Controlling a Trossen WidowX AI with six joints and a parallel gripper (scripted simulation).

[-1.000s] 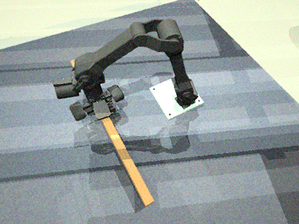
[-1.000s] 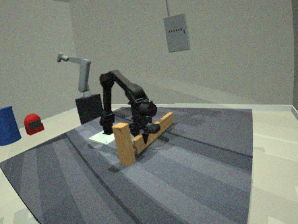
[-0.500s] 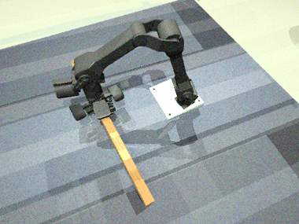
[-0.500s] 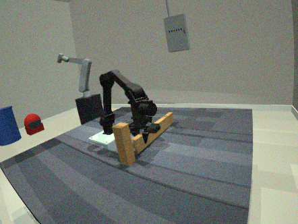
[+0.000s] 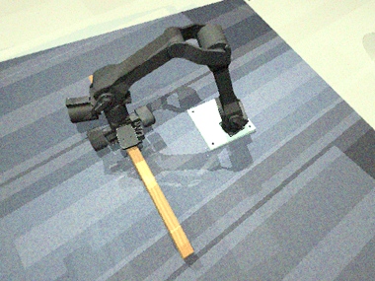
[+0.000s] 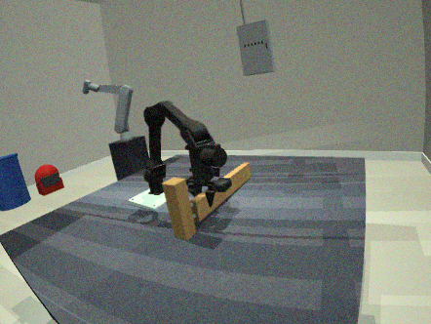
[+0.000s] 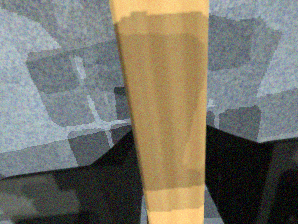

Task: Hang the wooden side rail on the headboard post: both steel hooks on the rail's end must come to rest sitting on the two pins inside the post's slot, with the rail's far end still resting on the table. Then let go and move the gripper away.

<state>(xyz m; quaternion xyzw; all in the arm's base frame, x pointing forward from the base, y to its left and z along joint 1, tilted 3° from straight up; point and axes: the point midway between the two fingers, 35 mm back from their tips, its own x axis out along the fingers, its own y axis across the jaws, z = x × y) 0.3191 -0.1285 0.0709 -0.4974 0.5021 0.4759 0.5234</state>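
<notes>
My gripper tip is now 1 cm past the headboard post, 13 cm to the left of it and 5 cm below it.
</notes>
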